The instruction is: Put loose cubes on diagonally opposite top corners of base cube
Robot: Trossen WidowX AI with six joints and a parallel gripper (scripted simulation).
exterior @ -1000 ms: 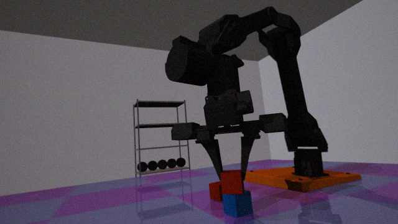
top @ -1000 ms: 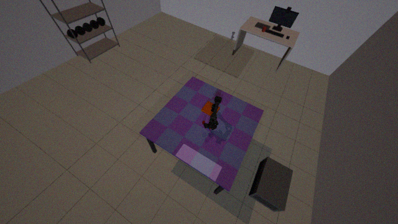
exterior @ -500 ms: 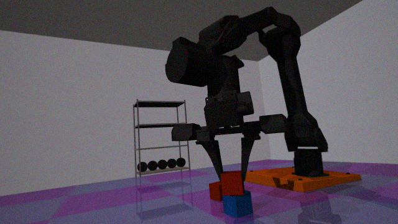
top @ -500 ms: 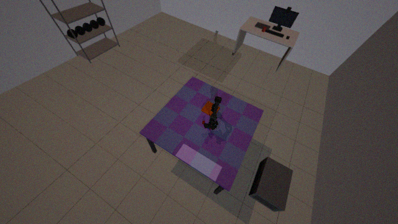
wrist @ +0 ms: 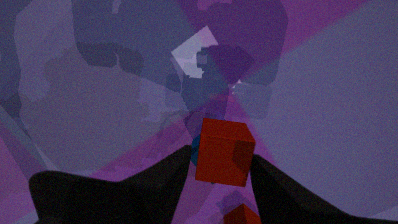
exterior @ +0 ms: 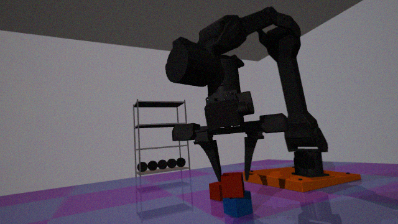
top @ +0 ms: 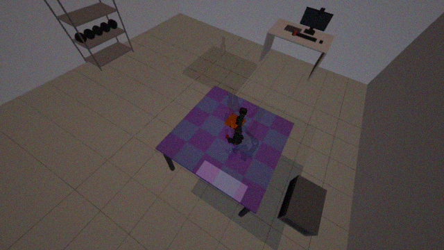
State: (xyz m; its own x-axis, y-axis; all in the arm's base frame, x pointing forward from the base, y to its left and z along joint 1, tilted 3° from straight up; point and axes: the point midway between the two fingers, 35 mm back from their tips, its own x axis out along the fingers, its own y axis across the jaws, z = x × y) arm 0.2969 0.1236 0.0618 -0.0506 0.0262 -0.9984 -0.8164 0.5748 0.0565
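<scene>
Right now my gripper tip is 40 mm above the blue cube, 20 mm to the left of it and 10 mm past it.
</scene>
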